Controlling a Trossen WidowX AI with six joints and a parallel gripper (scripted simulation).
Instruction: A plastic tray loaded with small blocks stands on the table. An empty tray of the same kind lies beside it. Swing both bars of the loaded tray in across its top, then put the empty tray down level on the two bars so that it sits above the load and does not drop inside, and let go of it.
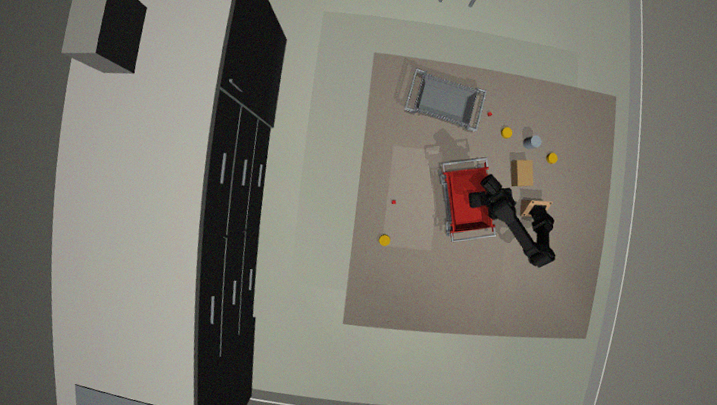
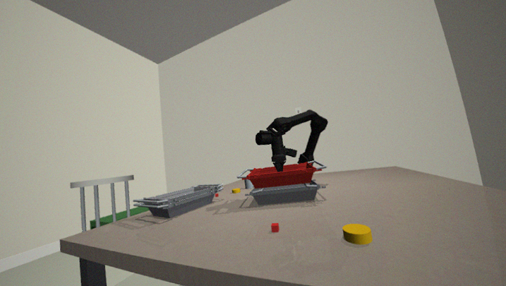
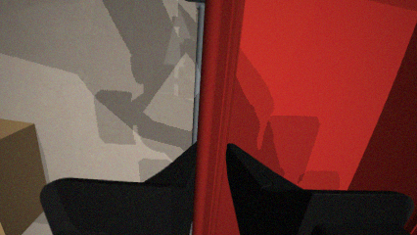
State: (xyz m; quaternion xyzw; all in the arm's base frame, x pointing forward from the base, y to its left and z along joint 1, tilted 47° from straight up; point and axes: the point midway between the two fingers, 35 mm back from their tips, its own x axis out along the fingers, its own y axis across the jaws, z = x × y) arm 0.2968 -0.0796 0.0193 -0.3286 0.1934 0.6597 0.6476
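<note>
The red tray lies 70 mm ahead of my gripper tip, 30 mm above it and 10 mm to the left of it. Also, from my gripper tip: red cube 380 mm ahead, 80 mm below, 40 mm to the left; then box 220 mm behind, 130 mm to the right, 60 mm below.
</note>
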